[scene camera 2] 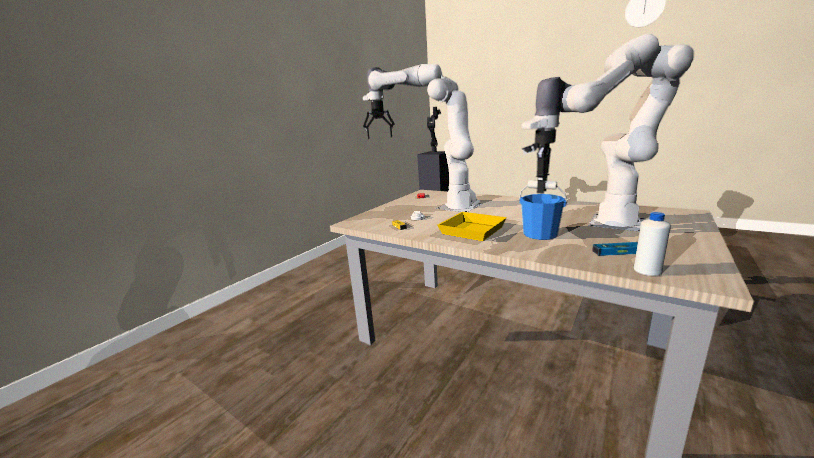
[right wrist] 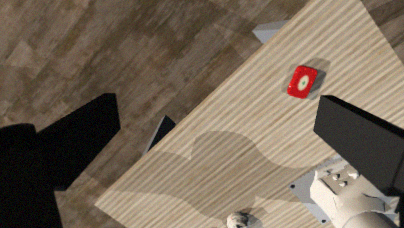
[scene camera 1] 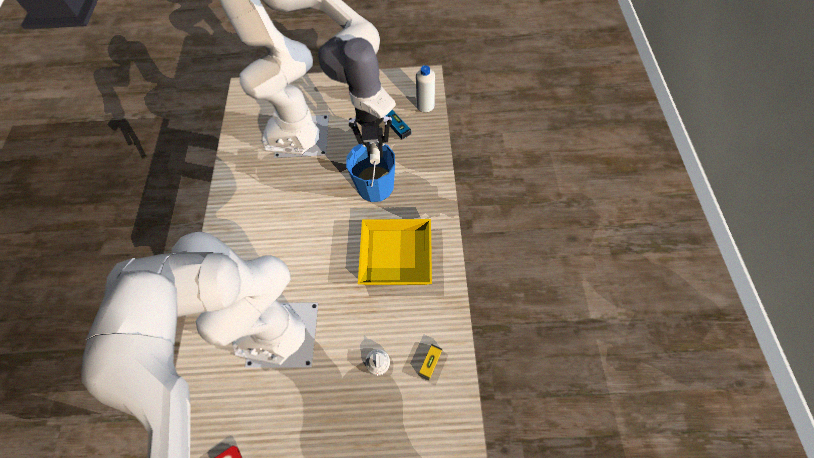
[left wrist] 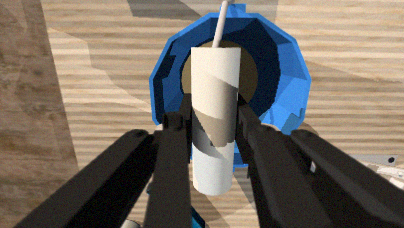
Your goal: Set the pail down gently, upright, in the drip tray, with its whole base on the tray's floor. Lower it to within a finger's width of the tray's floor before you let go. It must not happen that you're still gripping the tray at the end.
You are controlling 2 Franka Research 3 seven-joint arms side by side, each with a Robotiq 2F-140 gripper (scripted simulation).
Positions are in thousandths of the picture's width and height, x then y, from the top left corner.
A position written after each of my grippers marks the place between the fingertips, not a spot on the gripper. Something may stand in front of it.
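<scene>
A blue pail (scene camera 1: 440,359) and (scene camera 2: 665,466) is here in my sight, but in the right wrist view the pail is out of frame. I can also see my left gripper (scene camera 1: 461,337) and (left wrist: 524,476), along with my right gripper (right wrist: 536,493).
</scene>
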